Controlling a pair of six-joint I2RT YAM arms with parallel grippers.
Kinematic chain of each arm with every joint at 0, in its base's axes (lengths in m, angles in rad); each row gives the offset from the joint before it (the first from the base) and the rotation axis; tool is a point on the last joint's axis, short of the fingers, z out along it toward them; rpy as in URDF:
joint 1: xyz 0 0 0.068 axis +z
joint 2: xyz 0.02 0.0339 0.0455 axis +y
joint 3: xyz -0.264 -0.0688 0 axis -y
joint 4: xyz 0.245 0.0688 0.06 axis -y
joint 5: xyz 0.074 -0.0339 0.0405 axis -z
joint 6: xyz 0.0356 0 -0.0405 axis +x
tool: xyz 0 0 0 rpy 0 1.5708 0
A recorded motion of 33 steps. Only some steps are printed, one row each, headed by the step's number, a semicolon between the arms.
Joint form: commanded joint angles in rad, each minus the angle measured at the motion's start. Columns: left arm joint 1, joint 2, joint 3, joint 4, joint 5, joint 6; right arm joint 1, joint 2, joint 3, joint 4, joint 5, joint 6.
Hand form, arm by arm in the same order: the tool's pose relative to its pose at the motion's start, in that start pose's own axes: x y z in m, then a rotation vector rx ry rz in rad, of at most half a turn. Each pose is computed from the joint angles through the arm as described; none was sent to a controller.
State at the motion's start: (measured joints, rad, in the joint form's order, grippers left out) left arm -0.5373 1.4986 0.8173 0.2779 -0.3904 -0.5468; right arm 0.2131 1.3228 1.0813 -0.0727 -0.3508 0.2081
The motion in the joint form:
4: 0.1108 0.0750 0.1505 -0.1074 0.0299 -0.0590; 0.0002 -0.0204 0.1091 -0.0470 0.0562 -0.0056
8: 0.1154 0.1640 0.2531 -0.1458 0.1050 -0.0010; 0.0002 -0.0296 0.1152 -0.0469 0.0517 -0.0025
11: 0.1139 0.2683 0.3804 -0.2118 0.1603 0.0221; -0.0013 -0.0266 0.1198 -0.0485 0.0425 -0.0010
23: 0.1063 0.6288 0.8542 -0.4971 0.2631 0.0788; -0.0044 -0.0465 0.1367 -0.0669 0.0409 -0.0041
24: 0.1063 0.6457 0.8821 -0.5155 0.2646 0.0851; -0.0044 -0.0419 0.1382 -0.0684 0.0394 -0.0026
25: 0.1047 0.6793 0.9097 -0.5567 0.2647 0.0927; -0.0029 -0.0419 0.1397 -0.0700 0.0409 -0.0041
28: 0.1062 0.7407 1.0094 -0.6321 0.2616 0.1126; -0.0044 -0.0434 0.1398 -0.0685 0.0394 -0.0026
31: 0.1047 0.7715 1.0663 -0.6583 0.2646 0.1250; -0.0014 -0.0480 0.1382 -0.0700 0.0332 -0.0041
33: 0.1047 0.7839 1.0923 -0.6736 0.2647 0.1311; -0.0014 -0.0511 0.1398 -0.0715 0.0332 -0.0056
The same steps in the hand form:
4: -0.0346 0.0134 0.0283 -0.0850 -0.0001 -0.0892; -0.0347 0.0113 -0.0159 0.0389 -0.0880 -0.0318
8: -0.0387 0.0030 0.0499 -0.0360 0.0593 -0.0278; -0.0381 0.0135 -0.0195 0.0313 -0.1014 -0.0338
11: -0.0408 -0.0094 0.0746 -0.0066 0.1241 0.0050; -0.0390 0.0134 -0.0192 0.0237 -0.0998 -0.0324
23: -0.0351 -0.0426 0.1572 0.0141 0.3245 0.0947; -0.0456 0.0171 -0.0278 0.0216 -0.1173 -0.0408
24: -0.0356 -0.0442 0.1607 0.0130 0.3316 0.1022; -0.0452 0.0166 -0.0264 0.0209 -0.1127 -0.0378
25: -0.0271 -0.0427 0.1676 -0.0060 0.3729 0.1203; -0.0455 0.0171 -0.0265 0.0211 -0.1125 -0.0396
28: -0.0272 -0.0460 0.1796 -0.0230 0.4034 0.1473; -0.0460 0.0170 -0.0271 0.0203 -0.1155 -0.0388
31: -0.0295 -0.0502 0.1854 -0.0167 0.4056 0.1598; -0.0457 0.0185 -0.0281 0.0113 -0.1146 -0.0419
33: -0.0310 -0.0518 0.1875 -0.0162 0.4072 0.1661; -0.0465 0.0191 -0.0293 0.0108 -0.1176 -0.0444

